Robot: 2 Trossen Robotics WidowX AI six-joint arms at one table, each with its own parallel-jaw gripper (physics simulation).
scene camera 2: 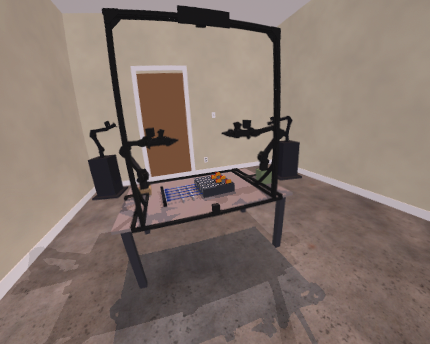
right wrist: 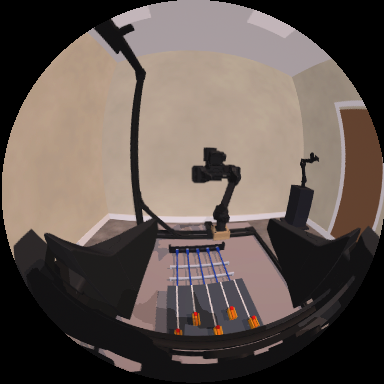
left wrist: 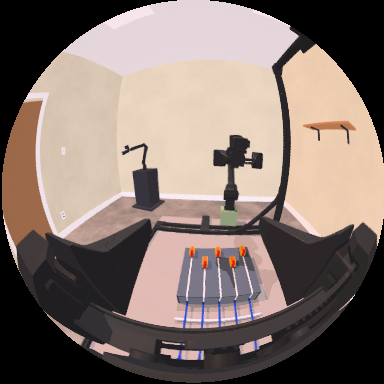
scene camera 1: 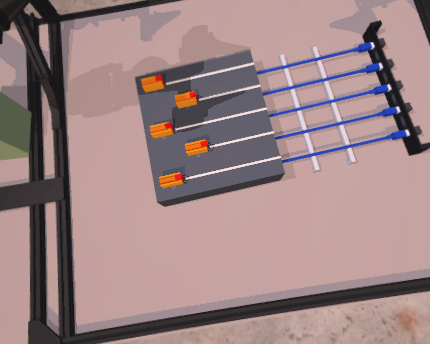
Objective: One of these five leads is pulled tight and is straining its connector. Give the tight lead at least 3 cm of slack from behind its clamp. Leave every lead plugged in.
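Places are measured from the left arm's base along level axes (x down, y back, z left), in millimetres.
Pixels of known places: left gripper, fingertip midpoint: [scene camera 2: 176,139] [right wrist: 224,177] [left wrist: 206,224]; right gripper, fingertip midpoint: [scene camera 2: 223,133] [right wrist: 215,225] [left wrist: 241,159]; left arm's base, origin of the base link: [scene camera 2: 144,187] [right wrist: 220,228]; right arm's base, origin of the base link: [scene camera 2: 263,169] [left wrist: 228,207].
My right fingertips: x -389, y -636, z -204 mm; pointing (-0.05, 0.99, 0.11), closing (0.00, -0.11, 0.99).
Ahead of a thing's pixels: the offset from my right fingertips to its top centre. "pt": to the spot under its first point.
Five leads {pt dx +415, dy +326, dz +153 mm} [scene camera 1: 330,150] run side by side, blue then white, from a black rail [scene camera 1: 402,120] [scene camera 2: 163,196] onto a grey block [scene camera 1: 155,107] [left wrist: 195,285] [right wrist: 218,300]. Their blue connectors {pt dx +412, dy +467, dz +152 mm} [scene camera 1: 400,134] are at the rail. Each white part ends at an orange clamp with a red end; the nearest clamp in scene camera 1 [scene camera 1: 171,180] is at the block's lower left corner. All leads look straight; which is tight I cannot tell. My left gripper [scene camera 2: 176,140] [left wrist: 206,224] and right gripper [scene camera 2: 223,133] [right wrist: 213,222] are open, empty and high above the table.
Two white bars [scene camera 1: 314,164] [scene camera 1: 336,112] cross the blue parts of the leads between the block and the rail. A black frame [scene camera 1: 67,250] borders the table, with uprights at its sides. The two arms face each other across the table.
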